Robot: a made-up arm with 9 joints.
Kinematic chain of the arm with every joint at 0, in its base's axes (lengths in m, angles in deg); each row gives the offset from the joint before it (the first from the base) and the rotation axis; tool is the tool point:
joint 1: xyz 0 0 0.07 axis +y
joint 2: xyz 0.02 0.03 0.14 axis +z
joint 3: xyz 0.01 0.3 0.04 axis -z
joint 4: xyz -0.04 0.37 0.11 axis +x
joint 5: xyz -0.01 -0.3 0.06 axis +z
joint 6: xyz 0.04 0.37 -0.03 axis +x
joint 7: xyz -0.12 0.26 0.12 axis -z
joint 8: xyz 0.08 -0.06 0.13 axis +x
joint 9: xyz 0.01 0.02 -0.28 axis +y
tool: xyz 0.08 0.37 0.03
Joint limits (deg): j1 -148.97..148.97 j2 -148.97..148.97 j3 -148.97..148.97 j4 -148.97..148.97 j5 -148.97..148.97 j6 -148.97..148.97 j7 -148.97..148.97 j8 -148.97..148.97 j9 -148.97..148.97
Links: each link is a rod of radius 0.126 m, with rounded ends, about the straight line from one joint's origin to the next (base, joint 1, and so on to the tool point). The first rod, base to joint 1, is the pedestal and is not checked.
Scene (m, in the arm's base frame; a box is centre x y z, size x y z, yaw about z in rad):
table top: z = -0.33
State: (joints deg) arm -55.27 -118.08 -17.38 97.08 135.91 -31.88 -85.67 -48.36 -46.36
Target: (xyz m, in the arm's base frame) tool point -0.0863 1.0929 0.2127
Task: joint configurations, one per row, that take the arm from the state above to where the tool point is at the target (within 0.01 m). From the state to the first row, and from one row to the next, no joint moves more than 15 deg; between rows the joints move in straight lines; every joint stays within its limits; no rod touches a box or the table.
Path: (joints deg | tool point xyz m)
1: -58.63 -105.40 -29.21 104.43 124.24 -30.61 -84.80 -56.39 -44.78 | 0.7794 0.6492 0.7837
2: -61.98 -92.71 -41.05 111.78 112.58 -29.35 -83.92 -64.41 -43.20 | 0.3590 1.0230 0.5760
3: -65.34 -80.03 -52.88 119.13 100.91 -28.08 -83.05 -72.44 -41.62 | -0.0863 1.0929 0.2127

